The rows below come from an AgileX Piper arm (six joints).
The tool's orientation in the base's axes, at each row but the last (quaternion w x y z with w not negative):
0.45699 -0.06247 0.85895 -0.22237
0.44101 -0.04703 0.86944 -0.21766
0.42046 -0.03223 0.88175 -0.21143
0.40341 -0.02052 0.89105 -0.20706
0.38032 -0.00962 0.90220 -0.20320
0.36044 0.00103 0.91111 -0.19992
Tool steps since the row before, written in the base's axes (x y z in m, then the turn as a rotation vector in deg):
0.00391 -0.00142 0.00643 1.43 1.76 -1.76
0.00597 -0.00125 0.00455 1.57 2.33 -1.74
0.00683 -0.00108 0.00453 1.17 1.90 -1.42
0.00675 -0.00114 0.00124 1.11 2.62 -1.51
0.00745 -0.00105 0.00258 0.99 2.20 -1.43
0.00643 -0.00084 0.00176 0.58 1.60 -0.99
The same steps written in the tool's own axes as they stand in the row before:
-0.00667 -0.00372 0.00053 -0.04 2.48 1.44
-0.00668 -0.00238 0.00277 -0.29 3.00 1.35
-0.00744 -0.00197 0.00301 -0.17 2.44 1.02
-0.00520 -0.00064 0.00458 -0.21 3.12 0.77
-0.00687 -0.00091 0.00390 -0.11 2.69 0.79
-0.00580 -0.00047 0.00337 -0.01 1.92 0.45

